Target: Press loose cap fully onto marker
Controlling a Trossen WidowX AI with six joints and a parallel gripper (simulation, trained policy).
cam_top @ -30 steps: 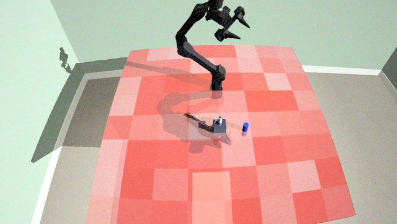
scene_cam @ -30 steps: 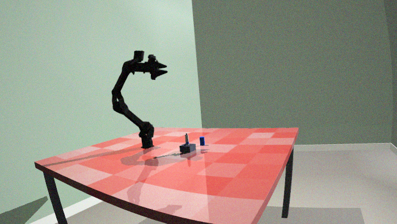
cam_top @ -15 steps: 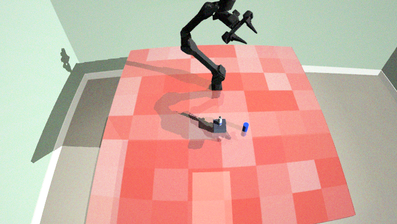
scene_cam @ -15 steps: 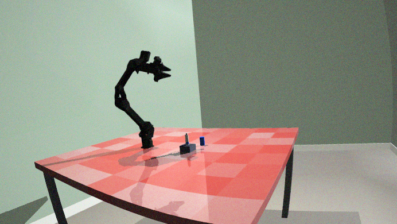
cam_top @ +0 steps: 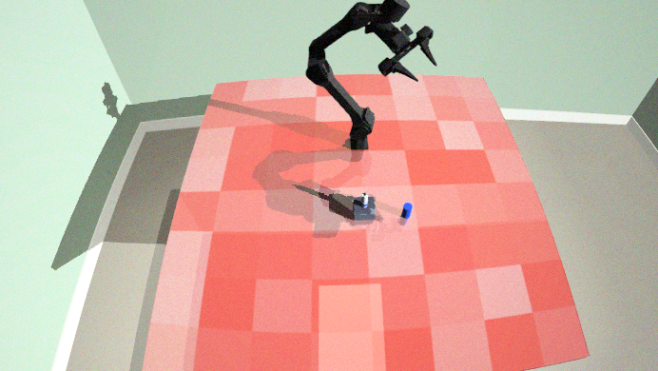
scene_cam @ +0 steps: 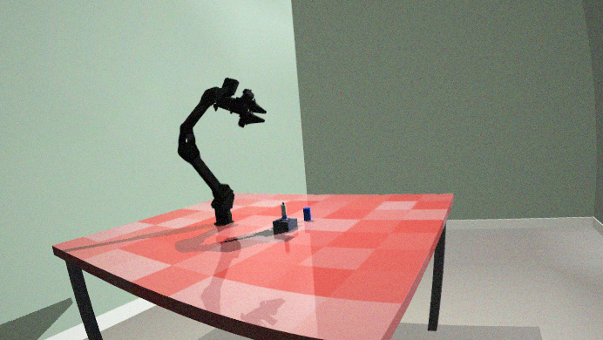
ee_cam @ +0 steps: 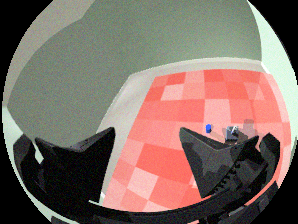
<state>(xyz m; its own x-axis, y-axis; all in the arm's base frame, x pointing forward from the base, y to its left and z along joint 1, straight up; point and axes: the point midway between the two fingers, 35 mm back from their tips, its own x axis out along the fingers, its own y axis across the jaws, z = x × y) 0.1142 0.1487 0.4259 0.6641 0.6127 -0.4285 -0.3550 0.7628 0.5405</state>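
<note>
Right now my gripper tip is 390 mm above the blue cap, 180 mm short of it and 40 mm to the left of it. Also, from my gripper tip: holder block: 400 mm below, 170 mm to the right, 160 mm ahead.
</note>
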